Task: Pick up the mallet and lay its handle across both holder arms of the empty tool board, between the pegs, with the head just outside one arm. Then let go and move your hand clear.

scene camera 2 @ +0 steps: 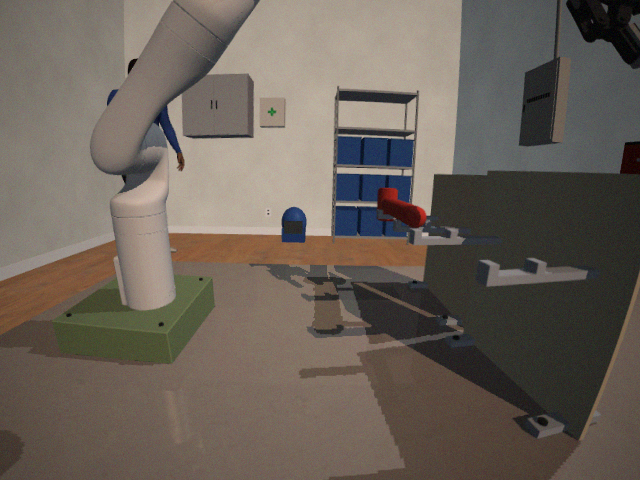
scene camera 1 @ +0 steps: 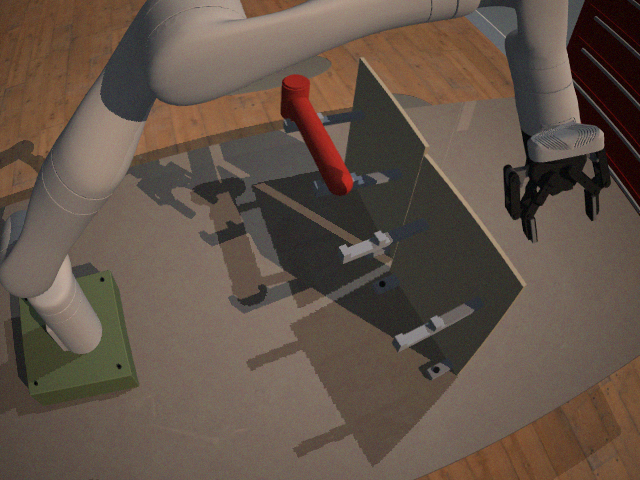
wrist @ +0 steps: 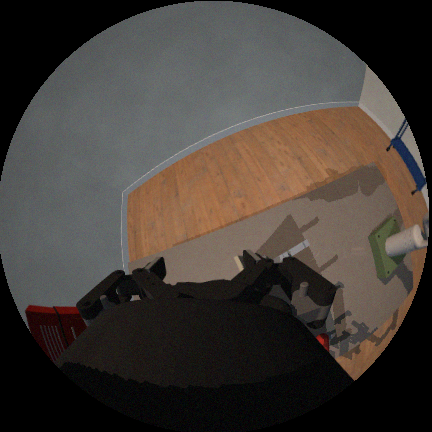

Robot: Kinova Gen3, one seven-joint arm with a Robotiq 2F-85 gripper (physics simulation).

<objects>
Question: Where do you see a red mallet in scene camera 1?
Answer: At 295, 104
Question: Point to a red mallet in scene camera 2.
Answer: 413, 216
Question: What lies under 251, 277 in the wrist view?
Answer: My gripper.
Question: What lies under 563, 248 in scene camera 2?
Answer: A tool board.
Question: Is my gripper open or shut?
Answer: Open.
</objects>
